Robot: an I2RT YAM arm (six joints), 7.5 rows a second.
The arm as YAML. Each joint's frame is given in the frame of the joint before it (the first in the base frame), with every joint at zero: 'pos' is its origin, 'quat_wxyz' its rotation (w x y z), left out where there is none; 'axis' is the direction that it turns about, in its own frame. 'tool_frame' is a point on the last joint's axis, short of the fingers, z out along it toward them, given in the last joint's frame.
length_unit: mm
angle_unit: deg
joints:
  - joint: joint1
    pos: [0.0, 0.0, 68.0]
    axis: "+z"
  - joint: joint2
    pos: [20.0, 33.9, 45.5]
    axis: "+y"
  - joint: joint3
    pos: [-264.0, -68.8, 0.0]
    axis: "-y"
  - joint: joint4
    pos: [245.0, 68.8, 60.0]
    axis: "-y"
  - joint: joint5
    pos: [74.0, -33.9, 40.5]
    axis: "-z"
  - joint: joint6
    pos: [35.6, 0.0, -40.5]
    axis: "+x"
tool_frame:
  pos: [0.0, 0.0, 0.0]
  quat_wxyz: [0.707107, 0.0, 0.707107, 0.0]
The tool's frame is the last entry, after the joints.
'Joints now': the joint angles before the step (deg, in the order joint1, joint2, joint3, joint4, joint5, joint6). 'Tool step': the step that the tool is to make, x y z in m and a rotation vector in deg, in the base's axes. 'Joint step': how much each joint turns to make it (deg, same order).
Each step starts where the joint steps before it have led.
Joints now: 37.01 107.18 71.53 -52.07 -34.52 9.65
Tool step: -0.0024 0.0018 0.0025 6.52 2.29 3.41
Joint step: -0.07 0.00 -0.01 -0.42 -6.71 -4.10
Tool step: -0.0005 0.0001 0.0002 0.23 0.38 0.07
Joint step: 0.03 0.00 0.01 -0.20 -0.41 -0.03
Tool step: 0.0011 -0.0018 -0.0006 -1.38 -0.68 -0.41
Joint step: -0.24 0.00 0.00 -0.17 1.52 0.17
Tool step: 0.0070 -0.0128 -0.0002 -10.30 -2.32 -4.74
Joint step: -1.64 -0.02 0.78 -2.83 9.73 3.70
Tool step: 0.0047 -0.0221 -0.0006 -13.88 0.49 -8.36
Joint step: -2.59 0.00 0.42 -5.60 10.93 7.03
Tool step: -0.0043 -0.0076 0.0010 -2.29 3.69 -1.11
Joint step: -0.75 0.01 -0.01 -4.20 -0.07 0.37
